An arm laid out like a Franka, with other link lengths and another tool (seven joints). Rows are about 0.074 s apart.
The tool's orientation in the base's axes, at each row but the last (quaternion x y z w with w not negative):
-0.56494 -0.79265 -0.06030 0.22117
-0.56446 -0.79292 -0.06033 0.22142
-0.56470 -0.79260 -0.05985 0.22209
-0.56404 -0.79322 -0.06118 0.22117
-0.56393 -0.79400 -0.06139 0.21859
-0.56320 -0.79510 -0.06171 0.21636
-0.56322 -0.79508 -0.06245 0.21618
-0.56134 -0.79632 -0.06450 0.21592
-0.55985 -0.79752 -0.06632 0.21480
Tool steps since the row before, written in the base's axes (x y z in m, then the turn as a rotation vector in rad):
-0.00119 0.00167 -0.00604 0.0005 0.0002 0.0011
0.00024 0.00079 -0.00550 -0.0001 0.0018 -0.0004
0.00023 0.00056 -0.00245 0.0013 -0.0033 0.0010
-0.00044 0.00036 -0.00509 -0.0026 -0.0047 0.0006
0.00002 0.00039 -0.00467 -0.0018 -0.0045 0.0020
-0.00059 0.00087 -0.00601 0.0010 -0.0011 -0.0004
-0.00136 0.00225 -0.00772 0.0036 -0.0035 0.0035
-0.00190 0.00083 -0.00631 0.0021 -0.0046 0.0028
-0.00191 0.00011 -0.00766 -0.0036 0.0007 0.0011
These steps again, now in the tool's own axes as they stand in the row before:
-0.00076 0.00043 0.00632 0.0005 0.0004 -0.0011
-0.00168 0.00135 0.00513 0.0014 0.0006 0.0010
-0.00060 0.00079 0.00232 -0.0028 -0.0001 -0.0024
-0.00171 0.00050 0.00480 -0.0031 -0.0042 -0.0014
-0.00161 0.00085 0.00432 -0.0026 -0.0036 -0.0028
-0.00157 0.00064 0.00586 -0.0014 0.0006 -0.0003
-0.00087 0.00066 0.00808 -0.0026 0.0016 -0.0053
-0.00138 -0.00057 0.00647 -0.0034 -0.0001 -0.0047
-0.00256 -0.00069 0.00744 0.0021 -0.0032 0.0002

